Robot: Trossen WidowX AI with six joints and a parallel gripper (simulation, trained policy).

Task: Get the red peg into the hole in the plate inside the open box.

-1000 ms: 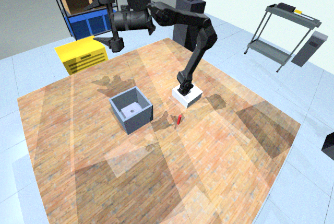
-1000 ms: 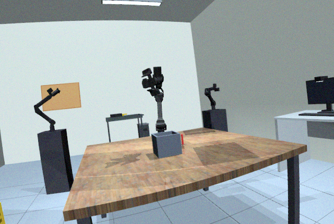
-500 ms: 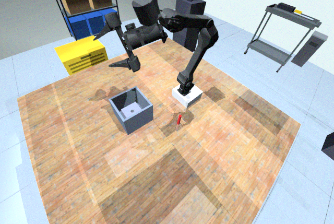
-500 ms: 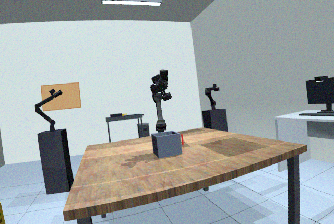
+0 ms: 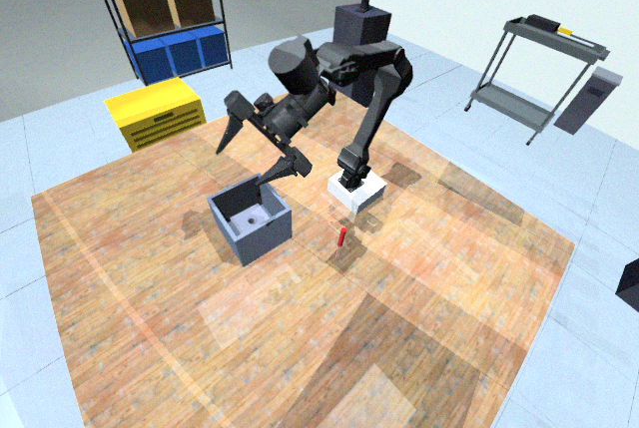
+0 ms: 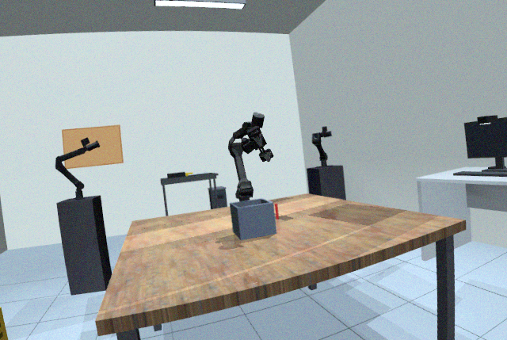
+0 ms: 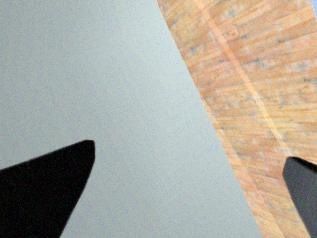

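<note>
My gripper tip is 21 cm past the red peg, 10 cm to the right of it and 31 cm above it.
</note>
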